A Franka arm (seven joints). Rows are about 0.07 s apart.
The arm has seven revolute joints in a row. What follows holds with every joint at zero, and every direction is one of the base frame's. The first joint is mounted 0.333 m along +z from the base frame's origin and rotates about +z. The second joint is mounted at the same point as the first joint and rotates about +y. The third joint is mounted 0.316 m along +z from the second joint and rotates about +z. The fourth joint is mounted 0.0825 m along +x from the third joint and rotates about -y. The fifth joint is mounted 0.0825 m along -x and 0.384 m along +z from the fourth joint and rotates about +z. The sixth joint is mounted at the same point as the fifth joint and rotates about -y. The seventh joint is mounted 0.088 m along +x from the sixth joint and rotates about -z. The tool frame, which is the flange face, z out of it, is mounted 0.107 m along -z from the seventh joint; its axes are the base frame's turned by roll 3.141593, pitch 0 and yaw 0 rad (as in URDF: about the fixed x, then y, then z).
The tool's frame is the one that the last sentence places.
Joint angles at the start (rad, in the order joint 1, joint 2, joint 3, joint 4, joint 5, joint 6, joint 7):
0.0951, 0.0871, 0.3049, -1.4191, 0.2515, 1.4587, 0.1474
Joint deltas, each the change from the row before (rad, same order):
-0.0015, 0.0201, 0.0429, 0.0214, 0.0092, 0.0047, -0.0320
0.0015, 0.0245, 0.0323, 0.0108, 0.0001, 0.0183, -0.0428
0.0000, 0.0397, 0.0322, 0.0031, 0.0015, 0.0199, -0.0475
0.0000, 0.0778, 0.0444, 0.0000, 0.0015, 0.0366, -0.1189
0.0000, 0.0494, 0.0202, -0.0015, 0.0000, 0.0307, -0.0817
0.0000, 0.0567, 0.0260, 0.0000, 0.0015, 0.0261, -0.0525
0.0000, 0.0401, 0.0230, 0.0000, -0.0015, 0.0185, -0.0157
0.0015, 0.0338, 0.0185, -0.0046, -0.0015, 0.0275, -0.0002
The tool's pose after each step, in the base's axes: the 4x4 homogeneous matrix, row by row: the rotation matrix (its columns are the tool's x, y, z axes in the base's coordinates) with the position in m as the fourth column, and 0 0 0 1 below. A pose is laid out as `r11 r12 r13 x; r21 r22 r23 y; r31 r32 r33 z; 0 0 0 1`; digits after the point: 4 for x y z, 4 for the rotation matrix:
0.9348 0.3182 -0.1579 0.5123; 0.3495 -0.9036 0.2477 0.2614; -0.0639 -0.2867 -0.9559 0.6439; 0 0 0 1
0.9092 0.3824 -0.1645 0.5129; 0.4138 -0.8734 0.2569 0.2784; -0.0454 -0.3016 -0.9523 0.6381; 0 0 0 1
0.8774 0.4400 -0.1914 0.5178; 0.4778 -0.8377 0.2646 0.2952; -0.0439 -0.3236 -0.9452 0.6208; 0 0 0 1
0.7999 0.5474 -0.2459 0.5295; 0.5991 -0.7513 0.2768 0.3187; -0.0332 -0.3688 -0.9289 0.5832; 0 0 0 1
0.7470 0.6063 -0.2726 0.5384; 0.6646 -0.6894 0.2879 0.3299; -0.0134 -0.3963 -0.9180 0.5585; 0 0 0 1
0.7044 0.6382 -0.3108 0.5452; 0.7098 -0.6379 0.2987 0.3436; -0.0076 -0.4310 -0.9023 0.5304; 0 0 0 1
0.6842 0.6463 -0.3378 0.5476; 0.7292 -0.6125 0.3050 0.3549; -0.0098 -0.4550 -0.8904 0.5109; 0 0 0 1
0.6785 0.6434 -0.3544 0.5494; 0.7345 -0.6016 0.3141 0.3653; -0.0111 -0.4734 -0.8808 0.4931; 0 0 0 1

